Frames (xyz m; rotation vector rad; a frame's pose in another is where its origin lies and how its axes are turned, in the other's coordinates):
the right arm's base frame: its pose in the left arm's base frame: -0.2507 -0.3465 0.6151 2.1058 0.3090 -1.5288
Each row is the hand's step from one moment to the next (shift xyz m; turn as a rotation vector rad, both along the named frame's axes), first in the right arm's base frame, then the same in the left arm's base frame.
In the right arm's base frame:
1: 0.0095 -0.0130 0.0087 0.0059 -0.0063 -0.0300
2: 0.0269 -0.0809 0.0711 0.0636 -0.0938 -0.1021
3: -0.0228 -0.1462 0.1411 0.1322 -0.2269 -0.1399
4: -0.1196 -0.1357 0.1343 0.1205 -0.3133 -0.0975
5: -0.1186 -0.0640 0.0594 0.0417 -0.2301 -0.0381
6: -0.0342 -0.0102 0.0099 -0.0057 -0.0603 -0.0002
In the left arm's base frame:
1: -0.0100 0.0053 -0.0144 0.0236 0.0205 -0.0003
2: -0.0868 0.0274 -0.0636 0.0611 0.1257 -0.0612
3: -0.1913 0.0510 -0.0511 0.0530 0.2498 -0.1527
4: -0.2136 0.0568 0.0437 -0.0260 0.3014 -0.1750
5: -0.1186 0.0359 0.0796 -0.0623 0.2090 -0.0926
6: -0.0244 0.0072 0.0269 -0.0299 0.0515 -0.0110

